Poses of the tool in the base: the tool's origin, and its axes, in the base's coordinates. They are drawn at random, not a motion.
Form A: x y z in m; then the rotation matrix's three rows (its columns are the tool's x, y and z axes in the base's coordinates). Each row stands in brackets.
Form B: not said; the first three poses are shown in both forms.
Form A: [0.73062 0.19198 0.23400], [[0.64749 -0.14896 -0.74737], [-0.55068 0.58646 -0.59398], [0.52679 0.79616 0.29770]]
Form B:
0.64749 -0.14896 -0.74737 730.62
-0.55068 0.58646 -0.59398 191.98
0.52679 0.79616 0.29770 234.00
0 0 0 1

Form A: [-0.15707 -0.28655 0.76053], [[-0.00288 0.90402 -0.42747], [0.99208 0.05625 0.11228], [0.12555 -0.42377 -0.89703]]
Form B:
-0.00288 0.90402 -0.42747 -157.07
0.99208 0.05625 0.11228 -286.55
0.12555 -0.42377 -0.89703 760.53
0 0 0 1

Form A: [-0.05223 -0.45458 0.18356], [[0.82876 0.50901 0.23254], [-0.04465 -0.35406 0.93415], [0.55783 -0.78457 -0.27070]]
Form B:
0.82876 0.50901 0.23254 -52.23
-0.04465 -0.35406 0.93415 -454.58
0.55783 -0.78457 -0.27070 183.56
0 0 0 1

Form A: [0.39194 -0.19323 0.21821], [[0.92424 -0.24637 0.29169], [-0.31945 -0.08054 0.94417], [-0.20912 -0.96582 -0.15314]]
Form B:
0.92424 -0.24637 0.29169 391.94
-0.31945 -0.08054 0.94417 -193.23
-0.20912 -0.96582 -0.15314 218.21
0 0 0 1

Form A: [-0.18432 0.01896 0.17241], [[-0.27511 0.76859 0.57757], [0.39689 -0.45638 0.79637], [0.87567 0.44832 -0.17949]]
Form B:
-0.27511 0.76859 0.57757 -184.32
0.39689 -0.45638 0.79637 18.96
0.87567 0.44832 -0.17949 172.41
0 0 0 1

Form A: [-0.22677 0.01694 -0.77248], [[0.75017 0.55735 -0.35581], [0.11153 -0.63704 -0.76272], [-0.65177 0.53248 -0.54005]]
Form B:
0.75017 0.55735 -0.35581 -226.77
0.11153 -0.63704 -0.76272 16.94
-0.65177 0.53248 -0.54005 -772.48
0 0 0 1

